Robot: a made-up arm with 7 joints.
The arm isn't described. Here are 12 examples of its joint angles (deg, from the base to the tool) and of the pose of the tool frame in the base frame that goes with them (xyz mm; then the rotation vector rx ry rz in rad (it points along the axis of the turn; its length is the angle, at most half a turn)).
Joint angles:
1: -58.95 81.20 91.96 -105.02 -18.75 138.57 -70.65
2: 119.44 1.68 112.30 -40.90 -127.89 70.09 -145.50
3: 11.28 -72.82 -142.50 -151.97 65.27 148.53 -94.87
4: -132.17 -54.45 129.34 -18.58 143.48 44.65 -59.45
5: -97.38 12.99 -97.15 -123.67 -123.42 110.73 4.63
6: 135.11 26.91 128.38 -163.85 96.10 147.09 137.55
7: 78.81 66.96 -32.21 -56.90 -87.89 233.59 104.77
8: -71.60 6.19 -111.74 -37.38 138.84 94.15 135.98
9: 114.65 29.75 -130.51 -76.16 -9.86 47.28 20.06
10: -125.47 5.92 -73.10 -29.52 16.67 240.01 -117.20
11: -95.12 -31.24 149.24 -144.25 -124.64 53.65 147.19
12: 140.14 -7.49 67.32 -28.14 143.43 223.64 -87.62
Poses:
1: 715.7 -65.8 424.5 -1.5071 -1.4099 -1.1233
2: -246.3 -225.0 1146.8 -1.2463 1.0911 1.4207
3: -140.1 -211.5 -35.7 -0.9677 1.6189 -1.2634
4: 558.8 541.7 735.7 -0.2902 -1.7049 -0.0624
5: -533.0 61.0 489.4 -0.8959 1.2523 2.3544
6: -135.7 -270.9 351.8 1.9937 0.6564 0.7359
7: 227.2 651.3 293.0 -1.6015 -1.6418 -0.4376
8: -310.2 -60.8 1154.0 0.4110 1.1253 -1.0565
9: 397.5 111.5 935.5 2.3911 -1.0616 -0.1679
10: -147.1 -6.2 1009.3 -0.5372 0.2796 -2.0813
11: 322.0 339.1 187.9 0.7941 0.3100 2.5006
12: -157.9 -116.6 986.8 -0.6280 -0.9719 1.1335
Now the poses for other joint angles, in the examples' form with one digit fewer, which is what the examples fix.
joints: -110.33 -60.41 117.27 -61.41 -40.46 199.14 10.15
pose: 483 584 476 1.080 1.738 1.700
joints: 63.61 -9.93 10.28 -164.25 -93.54 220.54 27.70
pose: -26 246 477 -0.639 -2.336 -0.424
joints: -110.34 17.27 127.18 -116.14 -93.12 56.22 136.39
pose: 525 15 648 0.731 -1.614 1.386
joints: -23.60 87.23 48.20 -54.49 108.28 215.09 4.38
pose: 651 -88 58 -0.586 2.637 -0.070
